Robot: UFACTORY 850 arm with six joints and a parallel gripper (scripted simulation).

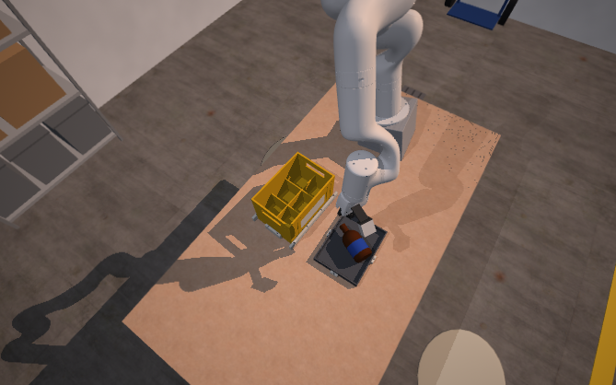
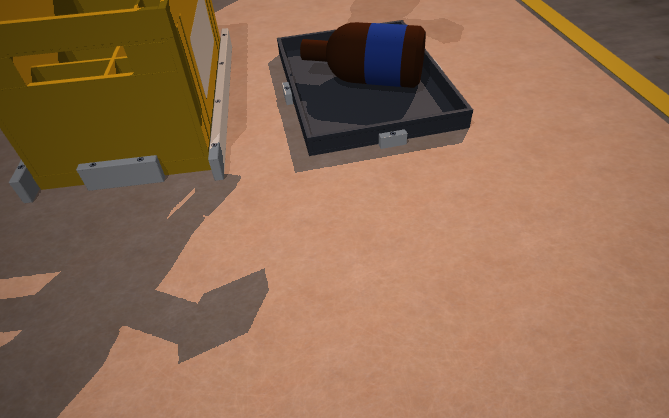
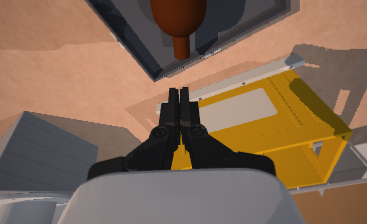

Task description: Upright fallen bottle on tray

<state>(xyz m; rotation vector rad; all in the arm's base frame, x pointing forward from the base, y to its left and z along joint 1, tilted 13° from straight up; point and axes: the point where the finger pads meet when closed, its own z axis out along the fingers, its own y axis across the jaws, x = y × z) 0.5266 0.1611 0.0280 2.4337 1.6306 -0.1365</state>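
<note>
My hand is 160 mm above the brown bottle, 50 mm to the right of it and 20 mm short of it. Also, from my hand: dark tray: 190 mm below, 50 mm to the left, 30 mm ahead; yellow crate: 230 mm to the right, 120 mm below, 20 mm ahead.
</note>
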